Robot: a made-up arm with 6 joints.
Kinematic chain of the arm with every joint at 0, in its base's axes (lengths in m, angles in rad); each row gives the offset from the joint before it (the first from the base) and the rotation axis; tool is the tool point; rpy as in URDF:
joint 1: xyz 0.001 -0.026 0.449 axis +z
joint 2: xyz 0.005 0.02 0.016 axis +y
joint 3: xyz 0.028 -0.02 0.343 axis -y
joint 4: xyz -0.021 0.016 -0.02 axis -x
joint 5: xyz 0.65 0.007 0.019 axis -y
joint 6: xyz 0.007 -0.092 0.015 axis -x
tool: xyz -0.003 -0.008 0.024 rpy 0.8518 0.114 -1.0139
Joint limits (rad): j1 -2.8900..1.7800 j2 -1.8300..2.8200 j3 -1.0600..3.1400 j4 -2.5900..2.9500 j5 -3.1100..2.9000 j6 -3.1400..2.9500
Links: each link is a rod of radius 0.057 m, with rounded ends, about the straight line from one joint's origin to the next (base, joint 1, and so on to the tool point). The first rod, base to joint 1, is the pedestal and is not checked.
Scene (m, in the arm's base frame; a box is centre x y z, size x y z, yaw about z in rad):
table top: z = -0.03
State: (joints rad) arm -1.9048 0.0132 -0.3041 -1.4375 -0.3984 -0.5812
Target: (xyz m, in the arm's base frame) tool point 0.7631 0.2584 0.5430
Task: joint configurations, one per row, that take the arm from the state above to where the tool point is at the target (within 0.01 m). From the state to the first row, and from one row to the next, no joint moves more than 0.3 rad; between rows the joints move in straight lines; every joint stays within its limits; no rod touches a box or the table.
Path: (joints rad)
1: -1.6206 0.0713 -0.2226 -1.4748 -0.4161 -0.5827
2: -1.3365 0.1295 -0.1410 -1.5120 -0.4337 -0.5843
3: -1.0523 0.1876 -0.0595 -1.5493 -0.4514 -0.5858
4: -0.7681 0.2458 0.0221 -1.5866 -0.4691 -0.5874
5: -0.4840 0.3039 0.1036 -1.6238 -0.4867 -0.5889
6: -0.1998 0.3620 0.1852 -1.6611 -0.5044 -0.5905
7: 0.0843 0.4202 0.2667 -1.6984 -0.5221 -0.5920
8: 0.3685 0.4783 0.3483 -1.7356 -0.5398 -0.5936

